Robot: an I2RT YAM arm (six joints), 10 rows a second.
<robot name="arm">
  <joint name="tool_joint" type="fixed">
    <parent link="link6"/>
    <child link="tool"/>
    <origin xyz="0 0 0"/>
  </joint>
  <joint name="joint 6" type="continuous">
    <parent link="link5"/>
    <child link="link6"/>
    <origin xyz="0 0.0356 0.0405" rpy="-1.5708 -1.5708 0"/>
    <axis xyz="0 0 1"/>
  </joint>
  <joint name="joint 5" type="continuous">
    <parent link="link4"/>
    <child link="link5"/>
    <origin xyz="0.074 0.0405 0.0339" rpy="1.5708 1.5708 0"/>
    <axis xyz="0 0 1"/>
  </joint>
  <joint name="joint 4" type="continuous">
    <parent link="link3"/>
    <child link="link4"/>
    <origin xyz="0.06 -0.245 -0.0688" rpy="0 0 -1.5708"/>
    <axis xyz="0 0 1"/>
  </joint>
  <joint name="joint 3" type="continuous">
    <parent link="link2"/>
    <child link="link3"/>
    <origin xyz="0 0.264 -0.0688" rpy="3.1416 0 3.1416"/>
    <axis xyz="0 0 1"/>
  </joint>
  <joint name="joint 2" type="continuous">
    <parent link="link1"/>
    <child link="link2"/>
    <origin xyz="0.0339 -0.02 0.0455" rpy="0 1.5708 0"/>
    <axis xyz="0 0 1"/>
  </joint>
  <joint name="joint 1" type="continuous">
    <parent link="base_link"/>
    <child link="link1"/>
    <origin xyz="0 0 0.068" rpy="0 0 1.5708"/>
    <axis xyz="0 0 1"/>
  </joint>
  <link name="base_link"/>
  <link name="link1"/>
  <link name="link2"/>
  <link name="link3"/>
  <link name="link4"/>
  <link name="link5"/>
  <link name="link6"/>
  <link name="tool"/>
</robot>
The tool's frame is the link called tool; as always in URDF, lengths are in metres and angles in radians. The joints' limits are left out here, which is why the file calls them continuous.
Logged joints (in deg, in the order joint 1, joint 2, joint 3, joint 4, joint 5, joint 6), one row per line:
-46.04, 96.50, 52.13, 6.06, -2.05, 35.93
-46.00, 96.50, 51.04, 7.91, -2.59, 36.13
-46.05, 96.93, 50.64, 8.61, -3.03, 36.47
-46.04, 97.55, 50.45, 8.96, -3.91, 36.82
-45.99, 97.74, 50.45, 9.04, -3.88, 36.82
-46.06, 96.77, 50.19, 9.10, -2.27, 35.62
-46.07, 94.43, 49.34, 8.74, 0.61, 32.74
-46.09, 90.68, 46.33, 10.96, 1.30, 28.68
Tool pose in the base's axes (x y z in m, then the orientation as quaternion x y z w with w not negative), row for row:
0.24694, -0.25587, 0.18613, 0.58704, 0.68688, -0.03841, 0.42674
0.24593, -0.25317, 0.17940, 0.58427, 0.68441, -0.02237, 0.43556
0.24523, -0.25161, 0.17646, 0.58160, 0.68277, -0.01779, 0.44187
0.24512, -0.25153, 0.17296, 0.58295, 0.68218, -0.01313, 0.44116
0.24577, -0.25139, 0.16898, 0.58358, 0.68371, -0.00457, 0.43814
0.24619, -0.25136, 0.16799, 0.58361, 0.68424, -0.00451, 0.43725
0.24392, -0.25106, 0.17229, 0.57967, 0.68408, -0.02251, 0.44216
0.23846, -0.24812, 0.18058, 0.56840, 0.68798, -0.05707, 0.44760
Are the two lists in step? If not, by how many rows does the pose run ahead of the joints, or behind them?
The pose runs 1 row behind the joints: the pose in row i belongs to the joints in row i - 1.
